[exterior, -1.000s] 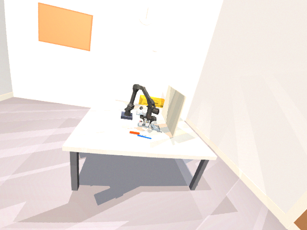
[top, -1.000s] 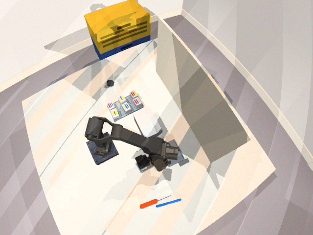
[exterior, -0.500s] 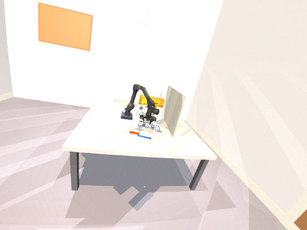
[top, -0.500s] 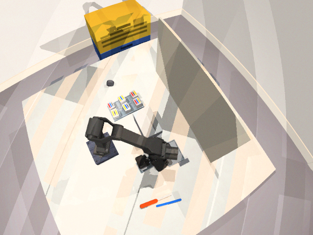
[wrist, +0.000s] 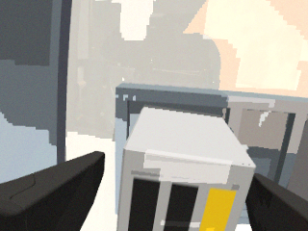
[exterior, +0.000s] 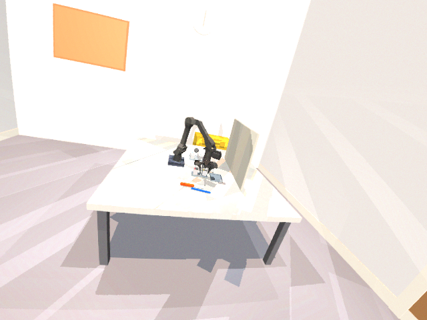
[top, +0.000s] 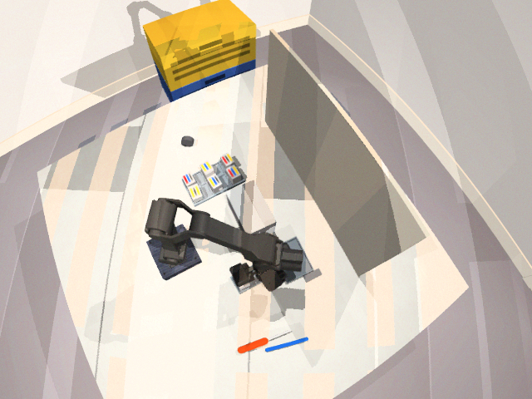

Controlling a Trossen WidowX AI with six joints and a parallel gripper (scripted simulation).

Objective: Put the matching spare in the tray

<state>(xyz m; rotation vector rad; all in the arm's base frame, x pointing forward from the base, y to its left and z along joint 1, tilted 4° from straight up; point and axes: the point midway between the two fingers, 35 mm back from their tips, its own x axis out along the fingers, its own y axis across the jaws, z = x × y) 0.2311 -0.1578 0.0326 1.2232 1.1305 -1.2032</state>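
My gripper tip is now 2 cm below the white spare block. Also, from my gripper tip: grey tray: 10 cm ahead, 1 cm to the right, 1 cm below; white box: 5 cm ahead, 19 cm to the left, 3 cm above; grey frame: 4 cm behind, 1 cm below.
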